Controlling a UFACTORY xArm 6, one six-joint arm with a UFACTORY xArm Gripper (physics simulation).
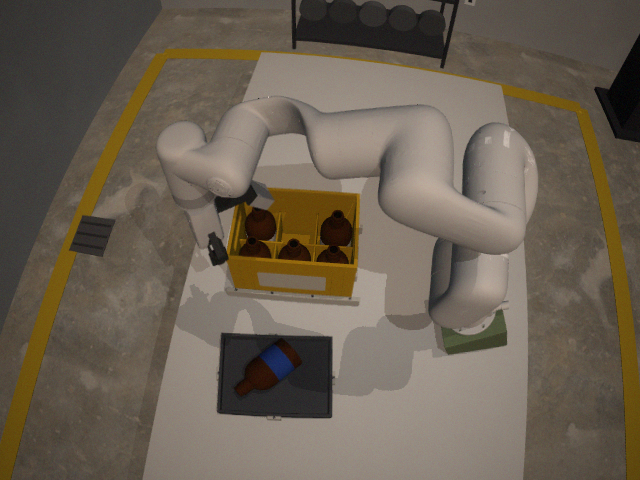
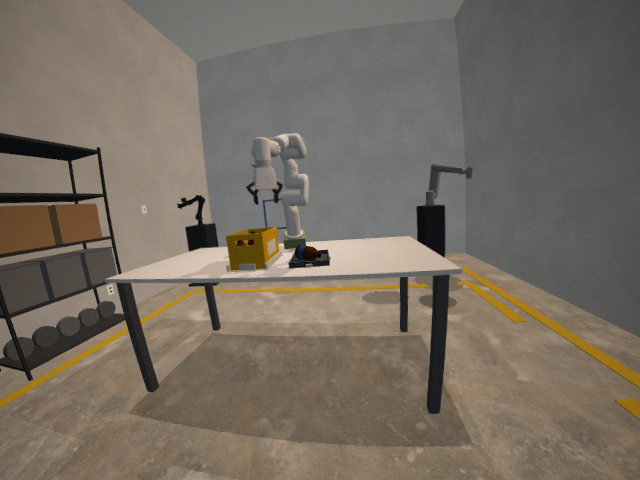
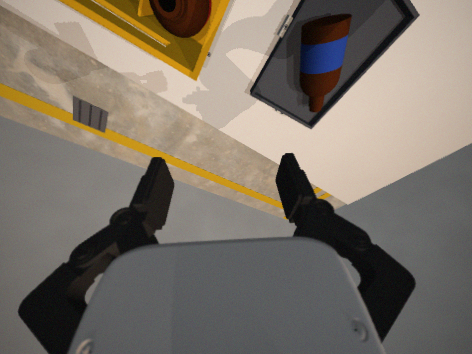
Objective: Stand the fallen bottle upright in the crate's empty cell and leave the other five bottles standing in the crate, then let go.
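The fallen brown bottle with a blue label lies on its side in the dark tray. The yellow crate stands beside the tray. Standing bottles show at its back left, back right, front left, front middle and front right; the back middle cell is empty. My gripper is open and empty, high above the table near the crate's left end.
The arm reaches over the table from its green base. A pale strip runs along the crate's front foot. The white table bears crate and tray. A black shelf rack stands beyond the table.
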